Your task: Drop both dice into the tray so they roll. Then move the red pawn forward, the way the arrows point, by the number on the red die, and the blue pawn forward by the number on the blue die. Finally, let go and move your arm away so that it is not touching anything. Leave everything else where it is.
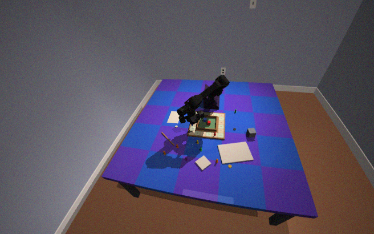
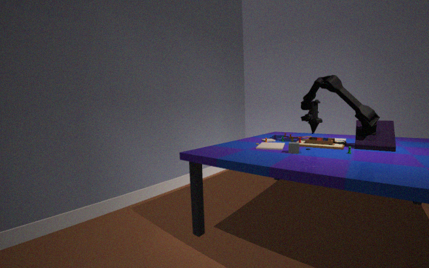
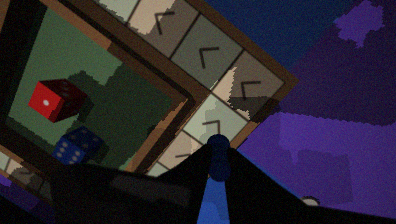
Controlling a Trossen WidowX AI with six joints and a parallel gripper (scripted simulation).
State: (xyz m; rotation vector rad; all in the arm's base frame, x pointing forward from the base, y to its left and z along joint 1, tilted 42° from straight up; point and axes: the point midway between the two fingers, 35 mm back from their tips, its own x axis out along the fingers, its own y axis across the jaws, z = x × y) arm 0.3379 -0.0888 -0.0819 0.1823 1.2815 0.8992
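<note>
The blue pawn lies 10 mm above my gripper tip. The rest, counted from my gripper tip: wooden stick (180 mm to the right, 120 mm ahead, 60 mm below); red pawn (180 mm to the left, 50 mm ahead, 30 mm below); green tray (110 mm to the left, 70 mm behind, 50 mm below).
</note>
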